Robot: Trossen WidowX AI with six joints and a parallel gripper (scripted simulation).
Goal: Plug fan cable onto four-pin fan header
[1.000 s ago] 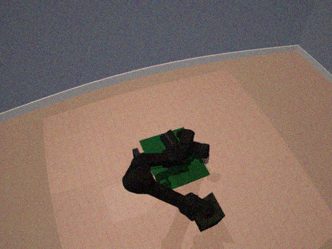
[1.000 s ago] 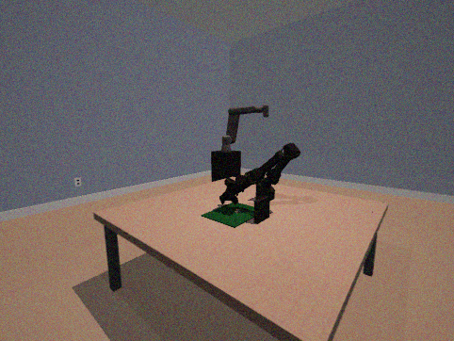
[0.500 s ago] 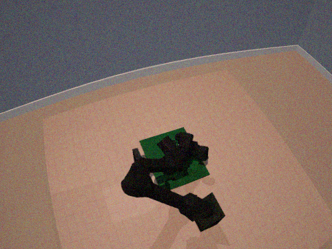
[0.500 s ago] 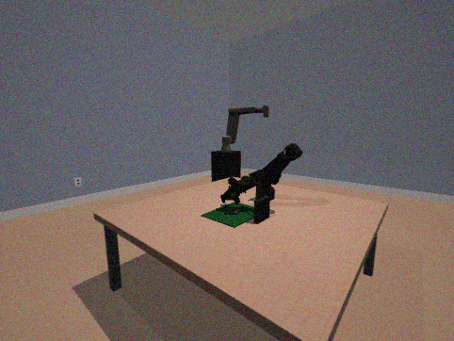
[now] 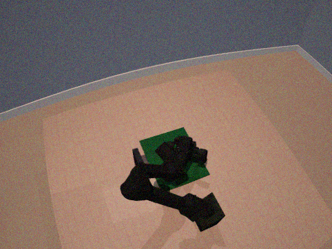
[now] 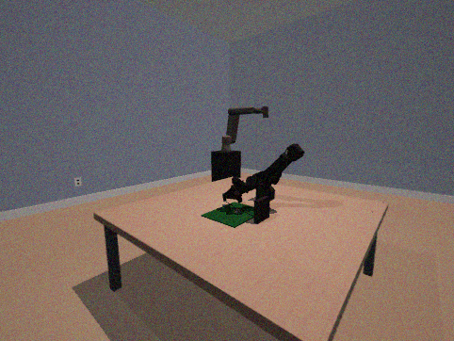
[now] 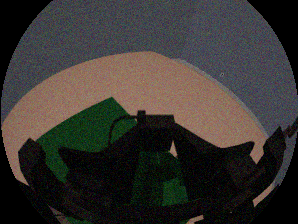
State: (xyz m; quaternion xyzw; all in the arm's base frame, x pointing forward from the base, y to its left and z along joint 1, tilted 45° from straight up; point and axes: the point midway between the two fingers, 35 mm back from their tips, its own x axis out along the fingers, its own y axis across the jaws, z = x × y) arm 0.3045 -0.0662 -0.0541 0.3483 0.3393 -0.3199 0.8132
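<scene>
Now: the pale fan header 100 mm to the left of my gripper tip and 80 mm below it. From my gripper tip the other things lie so: black plug (10 mm below); dark fan (250 mm to the left, 20 mm below); green circuit board (100 mm below, 90 mm to the left, 10 mm ahead).
</scene>
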